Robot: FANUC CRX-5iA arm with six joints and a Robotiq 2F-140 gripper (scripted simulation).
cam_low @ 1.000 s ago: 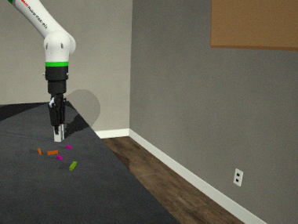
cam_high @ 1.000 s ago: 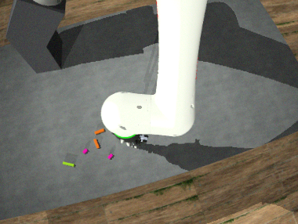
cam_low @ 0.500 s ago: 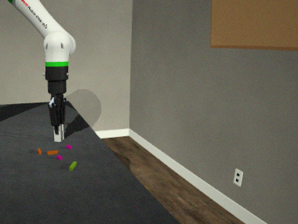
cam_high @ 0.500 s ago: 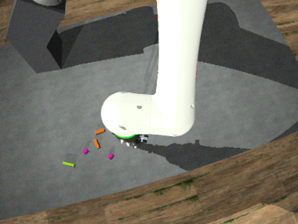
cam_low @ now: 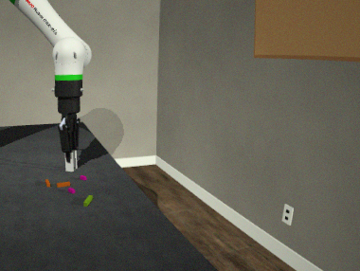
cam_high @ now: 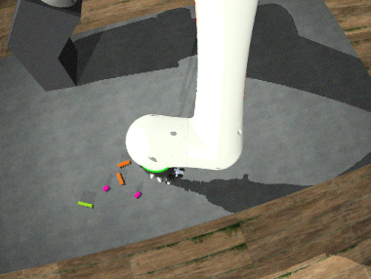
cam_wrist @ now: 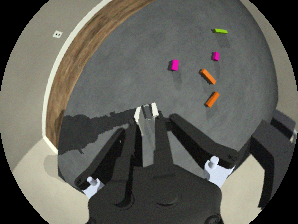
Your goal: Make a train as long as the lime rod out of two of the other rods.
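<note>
The grey rod is 3 cm below my hand. The rest, counted from my hand: lime rod (4 cm ahead, 28 cm to the right, 3 cm below).
</note>
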